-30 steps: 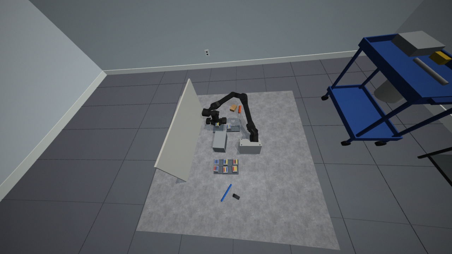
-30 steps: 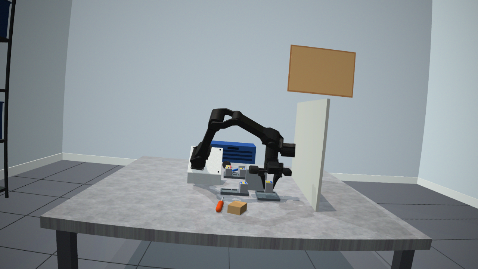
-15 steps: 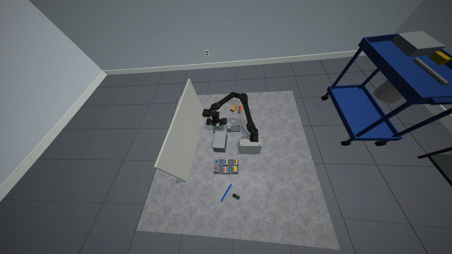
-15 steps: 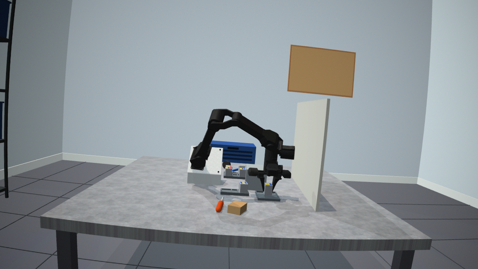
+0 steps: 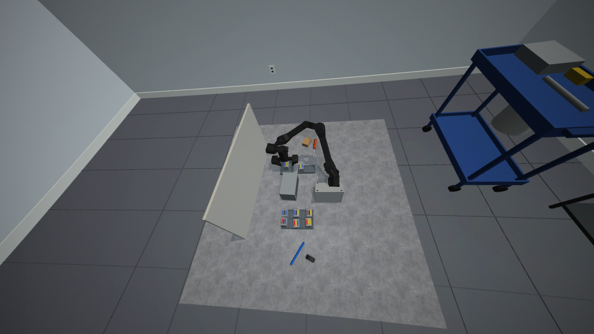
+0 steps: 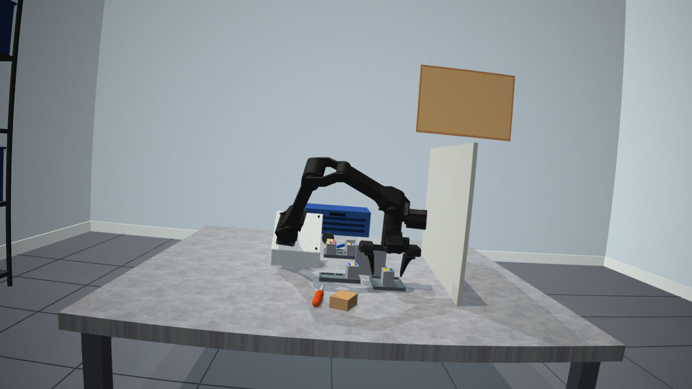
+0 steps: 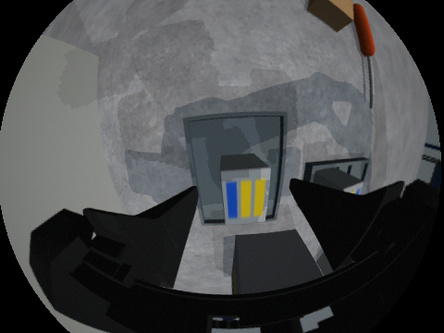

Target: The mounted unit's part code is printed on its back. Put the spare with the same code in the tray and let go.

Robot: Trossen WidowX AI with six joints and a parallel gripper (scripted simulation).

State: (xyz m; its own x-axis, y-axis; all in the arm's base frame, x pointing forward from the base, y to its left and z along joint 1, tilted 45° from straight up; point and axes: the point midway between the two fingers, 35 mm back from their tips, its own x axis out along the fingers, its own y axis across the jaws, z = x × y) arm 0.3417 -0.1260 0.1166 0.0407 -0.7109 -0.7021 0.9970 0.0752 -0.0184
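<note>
The grey tray lies 20 mm below my gripper tip. Round my gripper tip: grey mounted unit 50 mm behind, 190 mm to the left, 20 mm above; then small rack 150 mm behind, 10 mm to the left, 20 mm below; then cardboard box 130 mm behind, 240 mm to the right, 10 mm below.
</note>
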